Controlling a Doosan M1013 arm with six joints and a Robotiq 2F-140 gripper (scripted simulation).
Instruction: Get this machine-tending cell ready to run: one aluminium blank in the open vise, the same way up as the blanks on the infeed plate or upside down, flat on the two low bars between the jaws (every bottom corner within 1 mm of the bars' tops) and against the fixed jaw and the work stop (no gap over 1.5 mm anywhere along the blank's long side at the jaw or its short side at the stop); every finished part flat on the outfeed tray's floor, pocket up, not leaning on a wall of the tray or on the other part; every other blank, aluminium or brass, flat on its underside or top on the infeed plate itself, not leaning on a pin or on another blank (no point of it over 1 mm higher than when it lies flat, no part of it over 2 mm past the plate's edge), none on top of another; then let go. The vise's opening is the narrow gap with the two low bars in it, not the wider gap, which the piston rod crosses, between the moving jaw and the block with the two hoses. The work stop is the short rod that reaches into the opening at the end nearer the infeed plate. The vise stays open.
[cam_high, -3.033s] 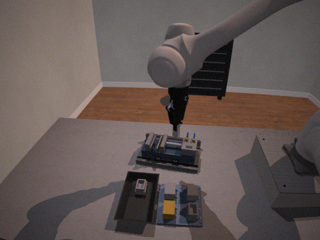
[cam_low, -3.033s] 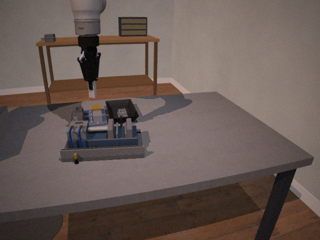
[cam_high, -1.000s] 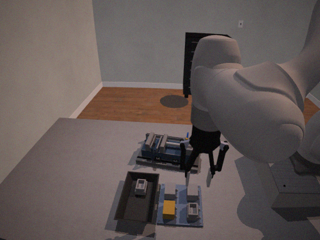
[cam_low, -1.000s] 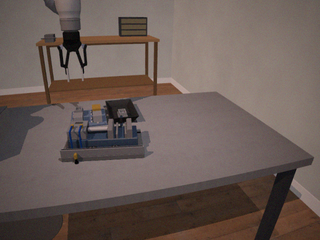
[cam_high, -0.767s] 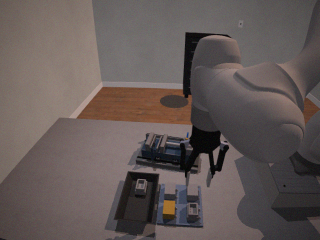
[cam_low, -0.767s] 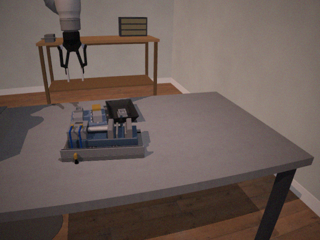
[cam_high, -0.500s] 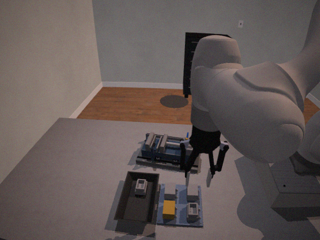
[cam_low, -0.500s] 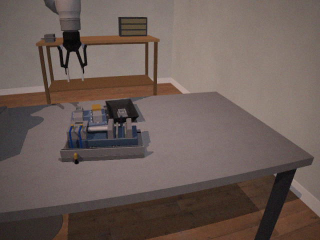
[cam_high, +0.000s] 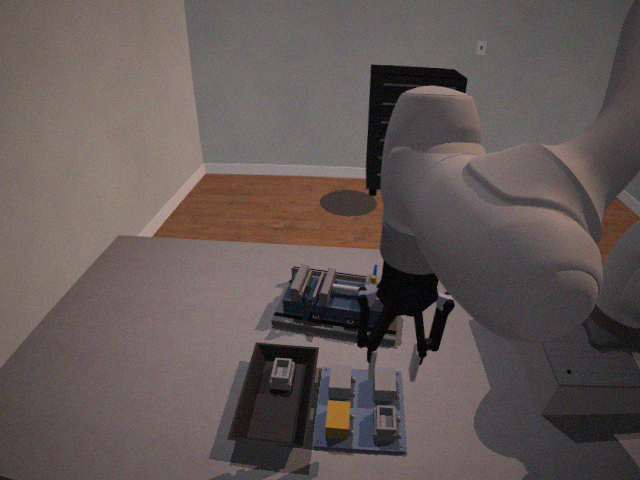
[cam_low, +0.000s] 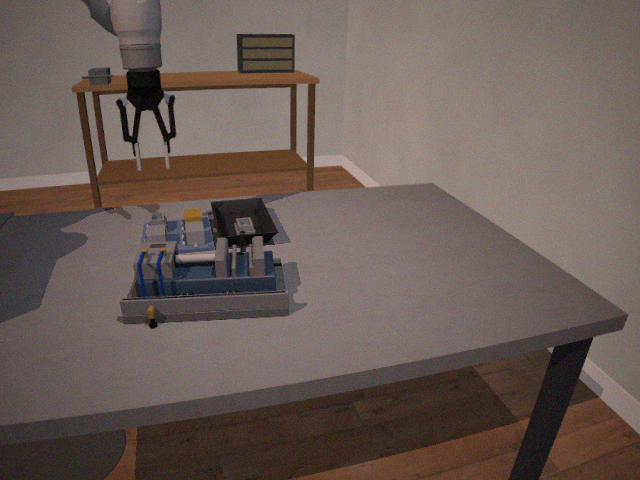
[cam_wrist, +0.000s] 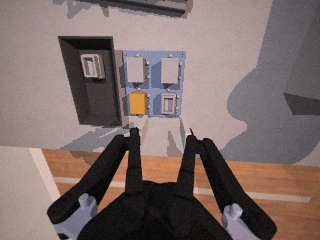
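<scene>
My hand is 200 mm above the infeed plate, 40 mm to the left of it and 40 mm short of it. Round my hand: blue vise (330 mm to the right, 160 mm below, 110 mm ahead); then brass blank (170 mm below, 80 mm ahead); then aluminium blank (170 mm below, 90 mm to the right, 90 mm ahead).
</scene>
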